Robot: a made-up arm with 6 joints.
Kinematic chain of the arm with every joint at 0, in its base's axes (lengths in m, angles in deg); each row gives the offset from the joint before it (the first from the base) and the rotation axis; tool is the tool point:
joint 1: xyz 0 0 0.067 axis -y
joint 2: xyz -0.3 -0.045 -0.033 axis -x
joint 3: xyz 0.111 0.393 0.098 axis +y
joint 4: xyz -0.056 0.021 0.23 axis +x
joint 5: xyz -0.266 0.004 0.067 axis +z
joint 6: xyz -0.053 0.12 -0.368 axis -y
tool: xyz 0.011 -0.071 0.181
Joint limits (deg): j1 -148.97..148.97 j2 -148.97..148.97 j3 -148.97..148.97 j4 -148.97..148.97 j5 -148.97..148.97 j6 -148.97..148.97
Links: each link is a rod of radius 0.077 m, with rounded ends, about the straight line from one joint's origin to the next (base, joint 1, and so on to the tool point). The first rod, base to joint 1, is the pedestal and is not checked.
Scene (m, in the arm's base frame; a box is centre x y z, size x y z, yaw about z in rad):
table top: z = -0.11
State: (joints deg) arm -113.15 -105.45 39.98 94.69 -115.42 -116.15
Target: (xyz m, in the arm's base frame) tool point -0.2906 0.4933 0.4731
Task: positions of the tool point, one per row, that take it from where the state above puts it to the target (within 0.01 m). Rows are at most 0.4 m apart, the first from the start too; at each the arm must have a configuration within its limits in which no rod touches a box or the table.
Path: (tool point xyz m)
1: 0.8130 -0.4129 0.3326
2: 0.7543 -0.1391 0.5528
3: 0.5540 0.1164 0.7146
4: 0.2634 0.3200 0.7613
5: -0.0424 0.4486 0.6733
6: -0.2906 0.4933 0.4732

